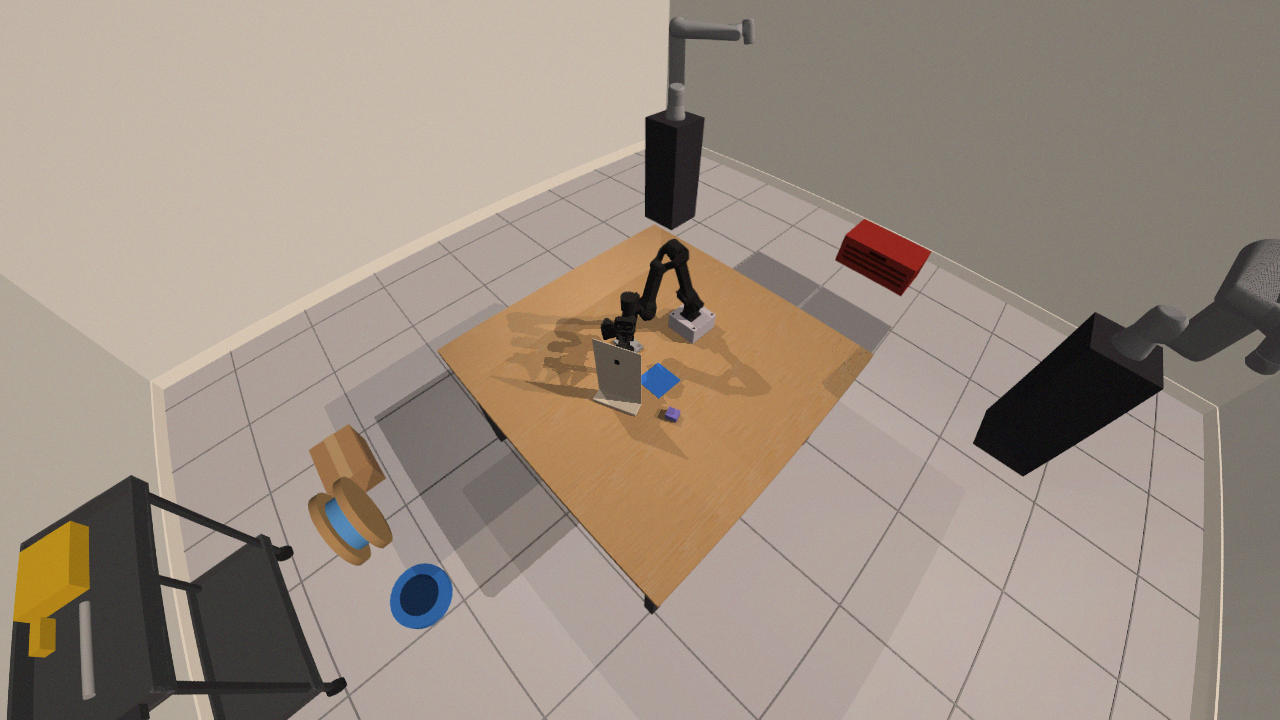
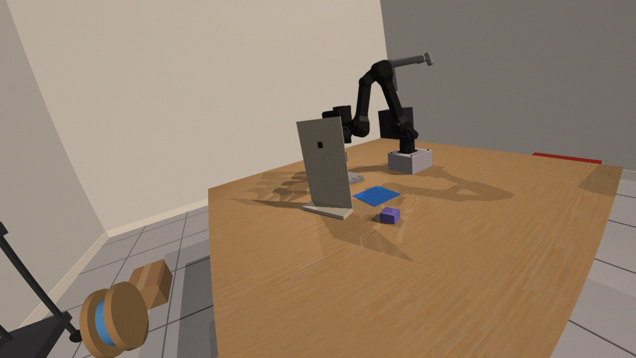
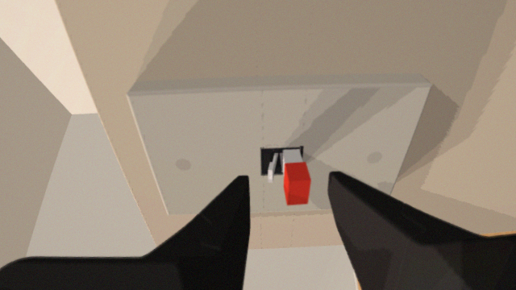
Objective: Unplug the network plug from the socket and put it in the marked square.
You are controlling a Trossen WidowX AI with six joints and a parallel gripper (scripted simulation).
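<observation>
Now: gripper tip 14 cm past the blue square, 5 cm to the right of it and 21 cm above it. The rest, counted from my gripper tip: flat grey bracket: 18 cm behind, 15 cm to the right, 20 cm below; then small purple block: 5 cm behind, 20 cm to the left, 20 cm below; then grey upright panel: 3 cm ahead, 1 cm to the left, 8 cm below.
</observation>
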